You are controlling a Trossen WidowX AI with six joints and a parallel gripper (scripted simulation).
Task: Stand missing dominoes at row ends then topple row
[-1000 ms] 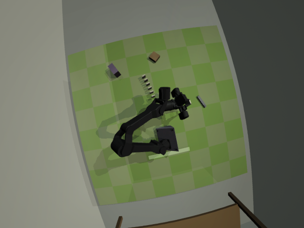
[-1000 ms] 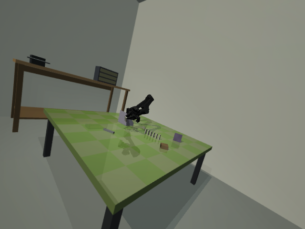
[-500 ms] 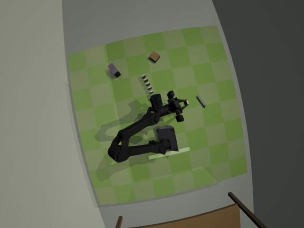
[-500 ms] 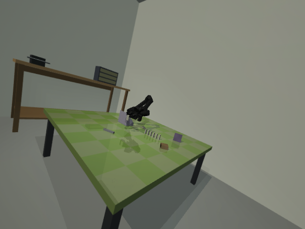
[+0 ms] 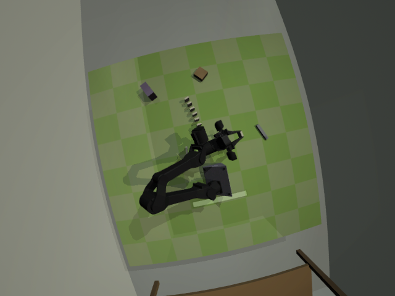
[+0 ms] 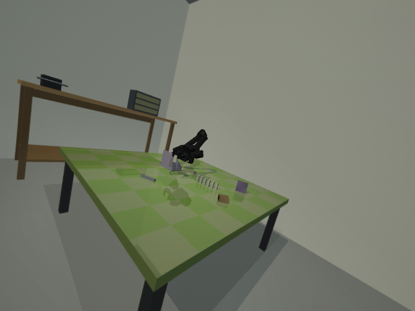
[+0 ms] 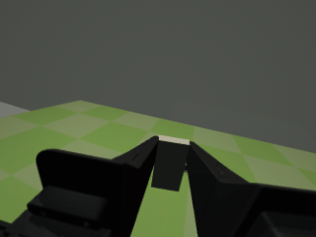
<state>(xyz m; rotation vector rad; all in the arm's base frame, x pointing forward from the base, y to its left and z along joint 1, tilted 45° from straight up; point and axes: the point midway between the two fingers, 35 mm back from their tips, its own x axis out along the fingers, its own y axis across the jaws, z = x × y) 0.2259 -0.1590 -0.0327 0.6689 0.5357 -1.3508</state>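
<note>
The grey bar is 17 cm to the right of my gripper tip, 15 cm below it and 1 cm behind it. Also, from my gripper tip: brown block (40 cm ahead, 15 cm below, 9 cm to the left); then purple block (40 cm to the left, 36 cm ahead, 12 cm below).
</note>
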